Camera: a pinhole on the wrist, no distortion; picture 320 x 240 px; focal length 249.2 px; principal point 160.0 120.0 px. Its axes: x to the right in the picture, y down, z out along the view. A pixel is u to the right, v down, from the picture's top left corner.
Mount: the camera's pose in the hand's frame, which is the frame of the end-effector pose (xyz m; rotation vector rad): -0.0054 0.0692 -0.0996 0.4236 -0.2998 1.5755
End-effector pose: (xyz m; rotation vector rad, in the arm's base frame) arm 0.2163 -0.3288 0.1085 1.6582 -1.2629 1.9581
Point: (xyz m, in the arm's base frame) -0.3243 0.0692 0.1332
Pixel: behind the camera
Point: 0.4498 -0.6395 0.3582
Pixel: 191.2 16.3
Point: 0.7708 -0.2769 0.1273
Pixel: 53.0 212.0
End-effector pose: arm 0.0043 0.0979 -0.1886 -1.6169 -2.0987 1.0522
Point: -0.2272 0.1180 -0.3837
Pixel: 209.1 50.2
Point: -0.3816 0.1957 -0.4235
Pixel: 183.9 9.6
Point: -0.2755 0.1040 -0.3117
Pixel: 155.6 63.3
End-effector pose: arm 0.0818 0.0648 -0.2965 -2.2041 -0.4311 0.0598
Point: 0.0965 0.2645 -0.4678
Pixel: 244.1 91.3
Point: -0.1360 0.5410 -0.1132
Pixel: 26.1 153.5
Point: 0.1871 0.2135 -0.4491
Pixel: 271.1 12.8
